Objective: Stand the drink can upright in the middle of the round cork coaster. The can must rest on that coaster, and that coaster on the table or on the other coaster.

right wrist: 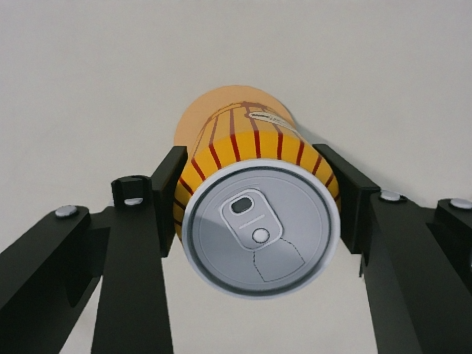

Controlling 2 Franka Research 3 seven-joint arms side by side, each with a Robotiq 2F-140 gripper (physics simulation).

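Observation:
A yellow drink can (245, 145) with dark red stripes and a silver lid stands roughly upright between the fingers of my right gripper (249, 168), which is shut on it. The lid faces the camera. The round, light orange-brown cork coaster (192, 117) lies behind the can's lower part, and its far and left rim shows. The can's base is over the coaster; the near part of the coaster is hidden by the can. I cannot tell whether the base touches the coaster. My left gripper is not in view.
The pale grey table top (90, 100) surrounds the coaster. A soft shadow falls on it to the right of the can, beyond the right finger. The other coaster does not show in this view.

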